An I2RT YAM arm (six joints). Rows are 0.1 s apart.
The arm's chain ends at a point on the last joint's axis. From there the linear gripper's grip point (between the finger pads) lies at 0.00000 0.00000 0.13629 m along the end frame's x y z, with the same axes.
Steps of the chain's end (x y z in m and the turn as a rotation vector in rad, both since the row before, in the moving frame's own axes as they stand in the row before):
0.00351 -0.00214 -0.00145 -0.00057 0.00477 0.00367
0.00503 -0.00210 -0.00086 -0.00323 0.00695 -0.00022
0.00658 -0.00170 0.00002 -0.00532 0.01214 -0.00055
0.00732 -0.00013 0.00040 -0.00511 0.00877 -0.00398
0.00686 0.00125 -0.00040 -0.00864 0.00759 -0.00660
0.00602 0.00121 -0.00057 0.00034 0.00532 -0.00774
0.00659 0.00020 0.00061 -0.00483 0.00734 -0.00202
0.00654 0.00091 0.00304 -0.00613 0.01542 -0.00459
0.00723 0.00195 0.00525 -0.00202 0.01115 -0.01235
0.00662 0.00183 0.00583 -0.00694 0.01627 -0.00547
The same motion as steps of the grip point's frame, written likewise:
0.00416 -0.00206 -0.00145 -0.00057 0.00477 0.00367
0.00598 -0.00166 -0.00086 -0.00323 0.00695 -0.00022
0.00823 -0.00098 0.00001 -0.00532 0.01214 -0.00055
0.00852 0.00056 0.00039 -0.00511 0.00877 -0.00398
0.00790 0.00242 -0.00041 -0.00864 0.00759 -0.00660
0.00674 0.00116 -0.00057 0.00034 0.00532 -0.00774
0.00759 0.00086 0.00060 -0.00483 0.00734 -0.00202
0.00864 0.00174 0.00302 -0.00613 0.01542 -0.00459
0.00875 0.00222 0.00524 -0.00202 0.01115 -0.01235
0.00884 0.00277 0.00581 -0.00694 0.01627 -0.00547

